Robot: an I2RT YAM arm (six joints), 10 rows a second.
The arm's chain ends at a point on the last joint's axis. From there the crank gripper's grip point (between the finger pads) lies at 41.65 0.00 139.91 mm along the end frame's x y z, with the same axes.
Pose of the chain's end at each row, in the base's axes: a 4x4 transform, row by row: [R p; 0 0 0 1], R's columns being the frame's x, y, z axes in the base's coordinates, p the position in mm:
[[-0.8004, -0.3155, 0.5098, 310.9], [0.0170, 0.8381, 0.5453, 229.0], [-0.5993, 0.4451, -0.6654, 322.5], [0, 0, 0, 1]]
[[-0.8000, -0.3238, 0.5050, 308.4], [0.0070, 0.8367, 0.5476, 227.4], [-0.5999, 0.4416, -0.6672, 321.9], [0, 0, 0, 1]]
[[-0.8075, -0.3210, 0.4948, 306.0], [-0.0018, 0.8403, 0.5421, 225.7], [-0.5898, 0.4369, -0.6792, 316.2], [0, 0, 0, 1]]
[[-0.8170, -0.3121, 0.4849, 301.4], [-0.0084, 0.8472, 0.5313, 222.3], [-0.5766, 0.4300, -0.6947, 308.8], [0, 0, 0, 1]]
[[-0.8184, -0.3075, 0.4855, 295.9], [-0.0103, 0.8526, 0.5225, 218.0], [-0.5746, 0.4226, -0.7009, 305.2], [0, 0, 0, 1]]
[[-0.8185, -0.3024, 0.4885, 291.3], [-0.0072, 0.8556, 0.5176, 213.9], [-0.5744, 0.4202, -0.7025, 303.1], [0, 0, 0, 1]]
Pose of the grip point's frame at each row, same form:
[[-0.8004, -0.3155, 0.5098, 348.9], [0.0170, 0.8381, 0.5453, 306.0], [-0.5993, 0.4451, -0.6654, 204.4], [0, 0, 0, 1]]
[[-0.8000, -0.3238, 0.5050, 345.7], [0.0070, 0.8367, 0.5476, 304.3], [-0.5999, 0.4416, -0.6672, 203.6], [0, 0, 0, 1]]
[[-0.8075, -0.3210, 0.4948, 341.6], [-0.0018, 0.8403, 0.5421, 301.5], [-0.5898, 0.4369, -0.6792, 196.6], [0, 0, 0, 1]]
[[-0.8170, -0.3121, 0.4849, 335.2], [-0.0084, 0.8472, 0.5313, 296.3], [-0.5766, 0.4300, -0.6947, 187.6], [0, 0, 0, 1]]
[[-0.8184, -0.3075, 0.4855, 329.7], [-0.0103, 0.8526, 0.5225, 290.7], [-0.5746, 0.4226, -0.7009, 183.2], [0, 0, 0, 1]]
[[-0.8185, -0.3024, 0.4885, 325.6], [-0.0072, 0.8556, 0.5176, 286.0], [-0.5744, 0.4202, -0.7025, 180.9], [0, 0, 0, 1]]

